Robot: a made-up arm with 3 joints. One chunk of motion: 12 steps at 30 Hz.
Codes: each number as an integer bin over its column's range. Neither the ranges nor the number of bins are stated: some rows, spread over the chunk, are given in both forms.
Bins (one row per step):
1: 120 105 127 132 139 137
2: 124 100 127 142 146 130
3: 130 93 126 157 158 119
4: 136 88 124 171 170 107
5: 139 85 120 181 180 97
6: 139 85 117 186 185 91
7: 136 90 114 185 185 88
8: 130 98 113 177 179 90
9: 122 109 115 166 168 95
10: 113 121 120 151 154 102
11: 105 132 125 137 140 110
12: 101 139 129 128 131 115
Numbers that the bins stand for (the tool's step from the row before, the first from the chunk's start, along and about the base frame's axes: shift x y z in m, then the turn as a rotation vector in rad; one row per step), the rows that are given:
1: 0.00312 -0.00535 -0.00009 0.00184 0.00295 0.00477
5: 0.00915 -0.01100 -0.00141 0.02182 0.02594 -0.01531
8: 0.00629 -0.00733 -0.00273 0.02019 0.02538 -0.01882
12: -0.00292 0.00425 0.00028 0.00020 -0.00154 -0.00627
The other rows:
2: 0.00439 -0.00676 -0.00009 0.00591 0.00687 0.00125
3: 0.00629 -0.00874 -0.00028 0.01203 0.01360 -0.00427
4: 0.00820 -0.01015 -0.00066 0.01774 0.02033 -0.01029
6: 0.00915 -0.01100 -0.00198 0.02386 0.02875 -0.01832
7: 0.00820 -0.00959 -0.00254 0.02345 0.02875 -0.01983
9: 0.00375 -0.00422 -0.00235 0.01570 0.01921 -0.01631
10: 0.00089 -0.00084 -0.00141 0.00958 0.01136 -0.01280
11: -0.00165 0.00227 -0.00047 0.00387 0.00351 -0.00878

